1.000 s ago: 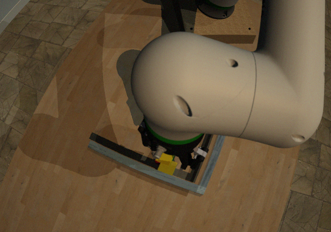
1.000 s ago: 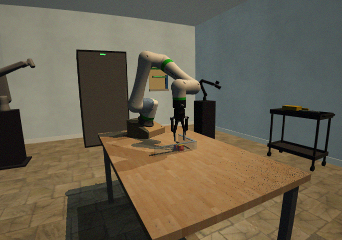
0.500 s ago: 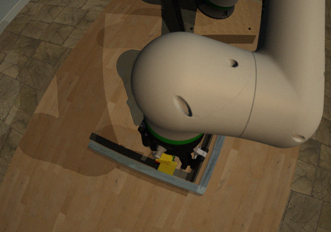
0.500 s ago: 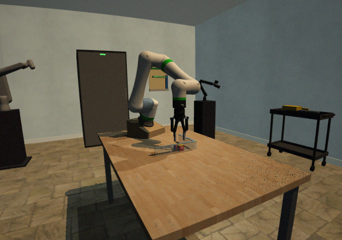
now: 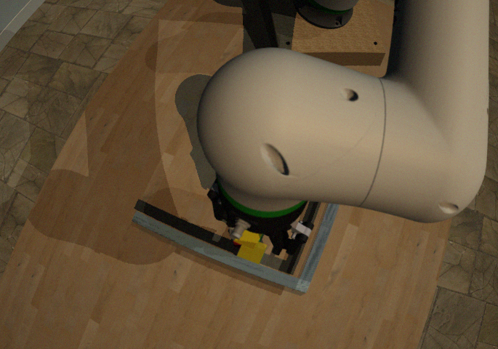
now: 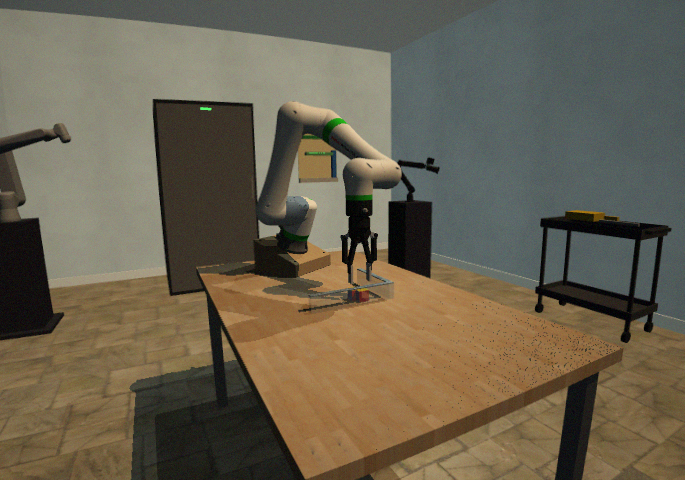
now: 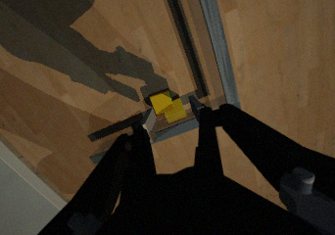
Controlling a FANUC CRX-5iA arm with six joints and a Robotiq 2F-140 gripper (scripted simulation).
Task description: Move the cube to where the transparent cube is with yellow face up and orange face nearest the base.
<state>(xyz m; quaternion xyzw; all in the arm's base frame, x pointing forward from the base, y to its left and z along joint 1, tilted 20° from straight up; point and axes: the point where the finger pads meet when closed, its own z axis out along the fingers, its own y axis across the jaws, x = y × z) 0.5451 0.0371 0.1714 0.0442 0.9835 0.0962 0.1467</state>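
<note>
My gripper is now 7 cm above the transparent cube and 1 cm short of it. Round my hand: grey frame 10 cm to the left, 7 cm behind, 5 cm below.
</note>
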